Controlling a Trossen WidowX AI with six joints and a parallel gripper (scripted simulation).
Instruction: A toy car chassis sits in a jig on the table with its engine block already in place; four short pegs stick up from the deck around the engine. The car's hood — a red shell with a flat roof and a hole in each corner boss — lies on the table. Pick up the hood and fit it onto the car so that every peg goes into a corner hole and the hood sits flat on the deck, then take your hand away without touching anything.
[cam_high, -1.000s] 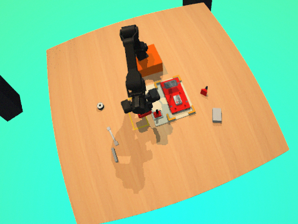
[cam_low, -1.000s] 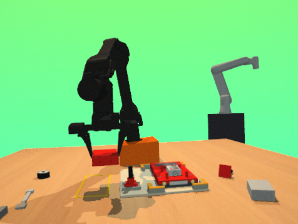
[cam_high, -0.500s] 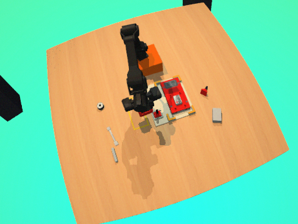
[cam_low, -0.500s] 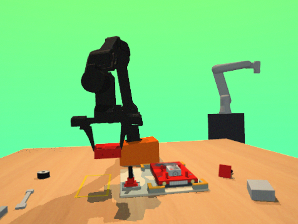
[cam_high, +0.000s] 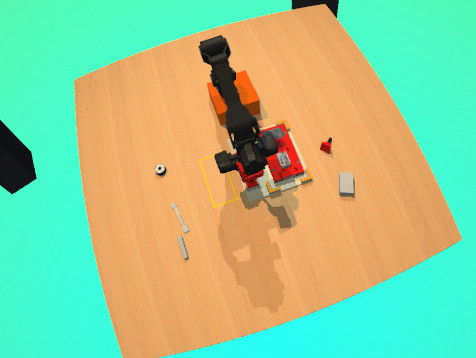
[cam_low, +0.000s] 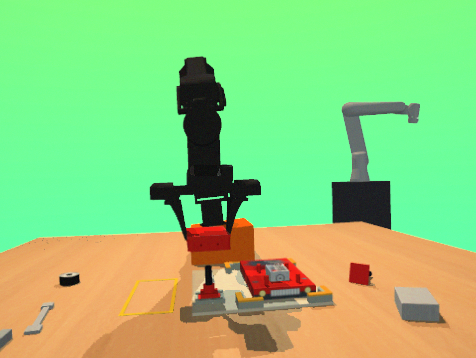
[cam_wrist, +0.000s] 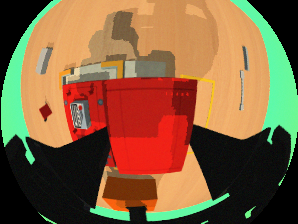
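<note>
My gripper tip is 13 cm to the right of the grey engine block, 8 cm above it and 1 cm short of it. Also, from my gripper tip: black wheel: 26 cm to the right, 19 cm behind, 10 cm below; red hood: right at my gripper tip.
</note>
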